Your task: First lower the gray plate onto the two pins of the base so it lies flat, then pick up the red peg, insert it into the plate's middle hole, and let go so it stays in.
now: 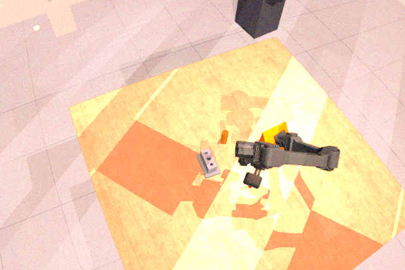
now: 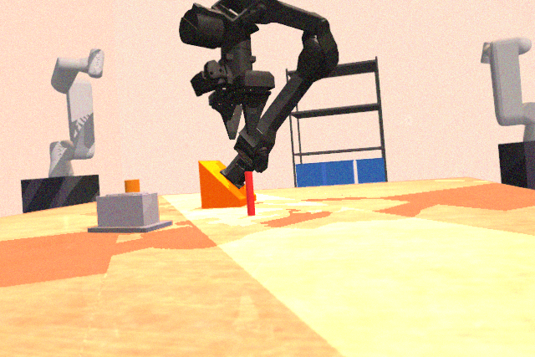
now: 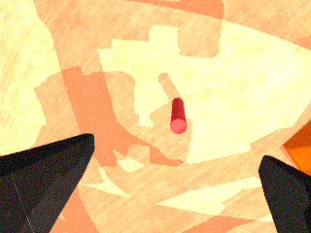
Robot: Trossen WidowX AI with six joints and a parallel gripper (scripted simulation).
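Now: gripper tip 100 mm above the red peg, 10 mm to the right of it and 10 mm past it. From my gripper tip the other things lie so: orange cylinder: 240 mm to the right, 100 mm below, 40 mm behind; gray plate: 180 mm to the right, 100 mm below, 90 mm ahead.
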